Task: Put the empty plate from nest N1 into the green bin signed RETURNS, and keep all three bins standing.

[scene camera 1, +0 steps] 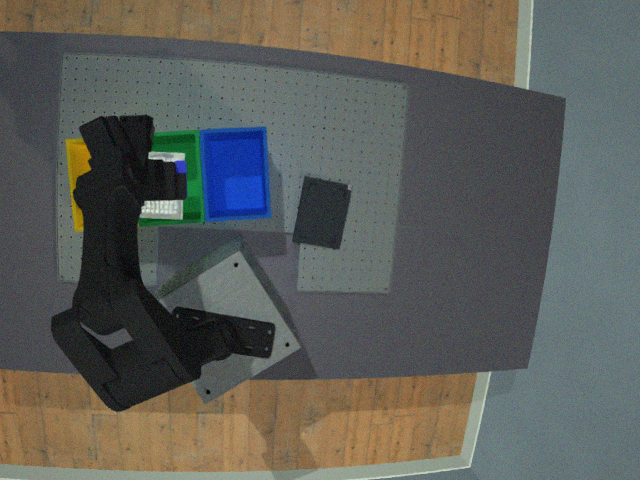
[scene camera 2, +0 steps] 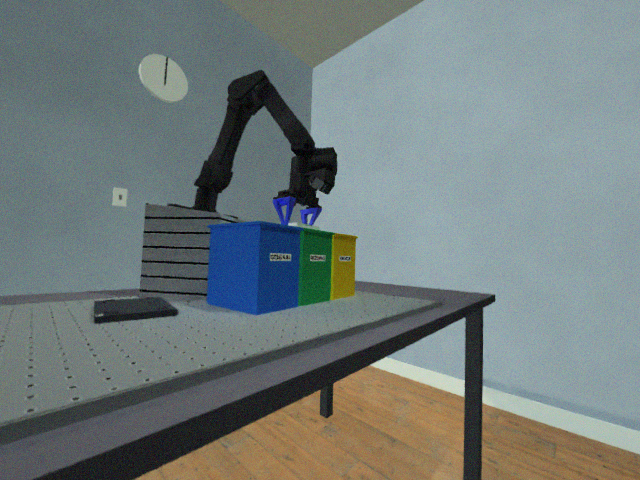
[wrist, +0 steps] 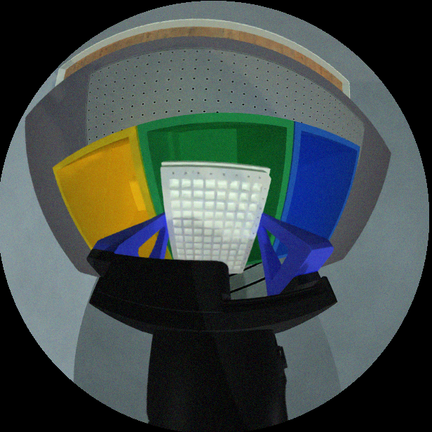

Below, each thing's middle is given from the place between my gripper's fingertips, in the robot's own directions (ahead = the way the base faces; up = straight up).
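Scene:
Green bin (scene camera 1: 188, 142) 1 cm to the right of my hand and 9 cm below it. Also counted from my hand: white plate (scene camera 1: 173, 209) 1 cm above, 1 cm behind; blue bin (scene camera 2: 253, 267) 4 cm ahead, 14 cm to the right, 9 cm below; yellow bin (scene camera 2: 343, 246) 3 cm behind, 12 cm to the left, 9 cm below.

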